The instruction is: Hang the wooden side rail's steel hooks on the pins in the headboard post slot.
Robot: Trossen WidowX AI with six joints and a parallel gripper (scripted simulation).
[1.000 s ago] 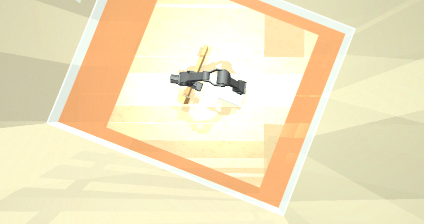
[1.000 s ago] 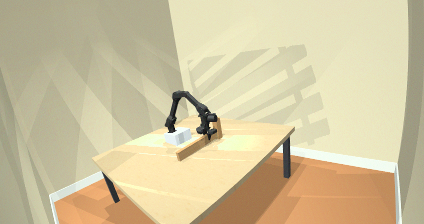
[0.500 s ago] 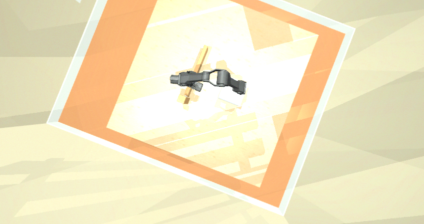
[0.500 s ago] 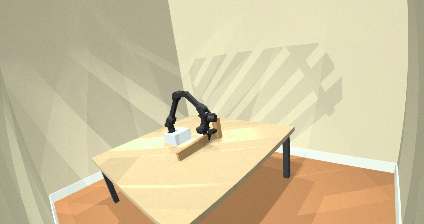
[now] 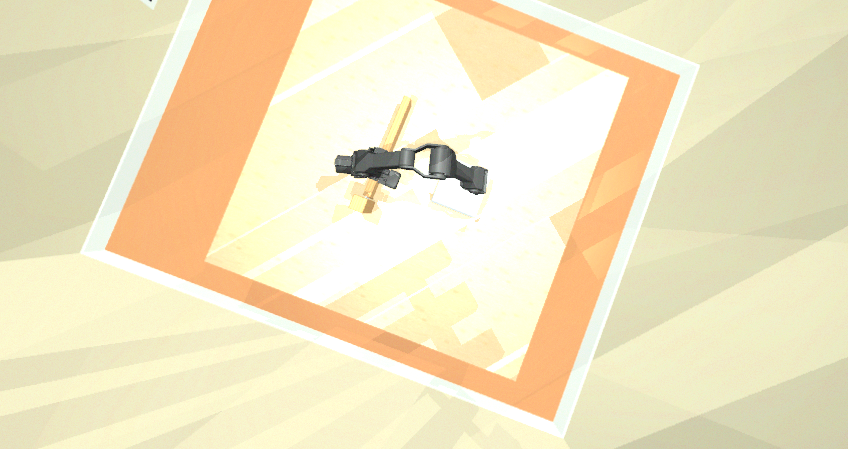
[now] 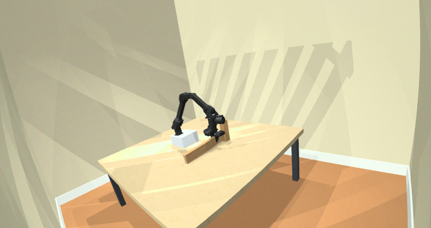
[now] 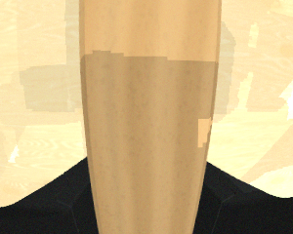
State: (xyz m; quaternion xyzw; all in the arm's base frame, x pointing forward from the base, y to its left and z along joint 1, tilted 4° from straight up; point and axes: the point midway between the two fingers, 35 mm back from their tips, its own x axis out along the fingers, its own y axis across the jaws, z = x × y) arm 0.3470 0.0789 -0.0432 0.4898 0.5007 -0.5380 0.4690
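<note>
The headboard post lies 1 cm ahead of my gripper tip, 12 cm to the left of it and 4 cm above it.
</note>
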